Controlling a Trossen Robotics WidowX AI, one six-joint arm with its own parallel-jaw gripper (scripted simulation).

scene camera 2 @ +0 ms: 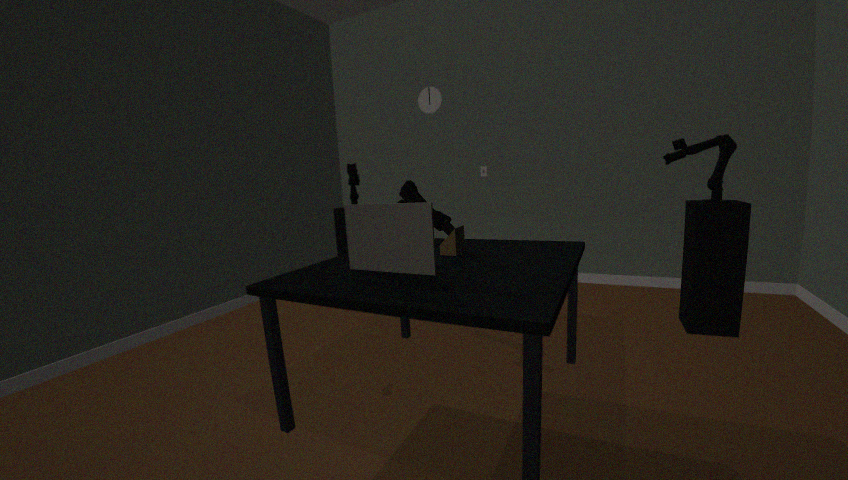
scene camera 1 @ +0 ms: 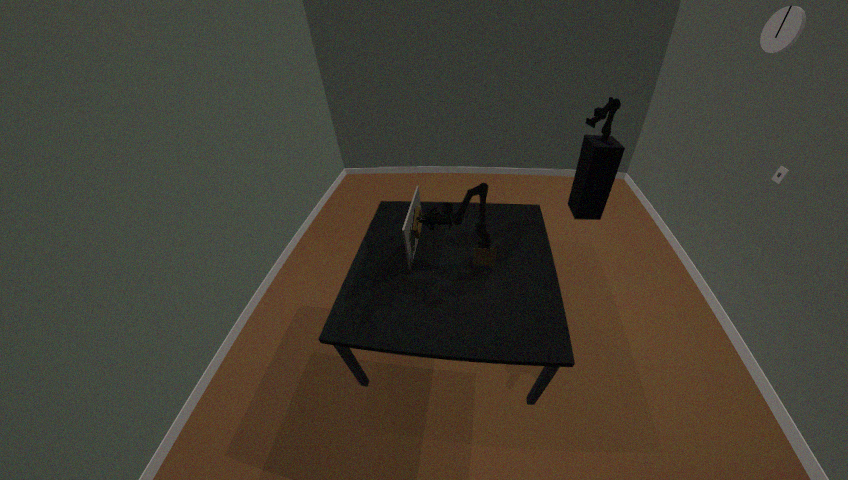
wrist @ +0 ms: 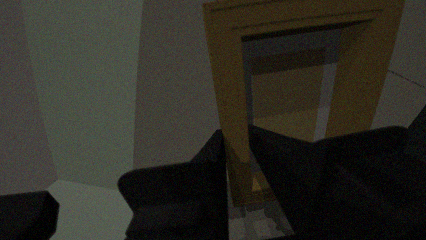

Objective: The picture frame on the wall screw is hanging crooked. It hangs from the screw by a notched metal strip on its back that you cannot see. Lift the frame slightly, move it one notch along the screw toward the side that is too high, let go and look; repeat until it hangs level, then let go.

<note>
In view: my gripper (wrist: 233, 132) and a wall panel (scene camera 2: 391, 237).
The wall panel shows as well in scene camera 1 (scene camera 1: 410, 241) and in the wrist view (wrist: 176, 113).
</note>
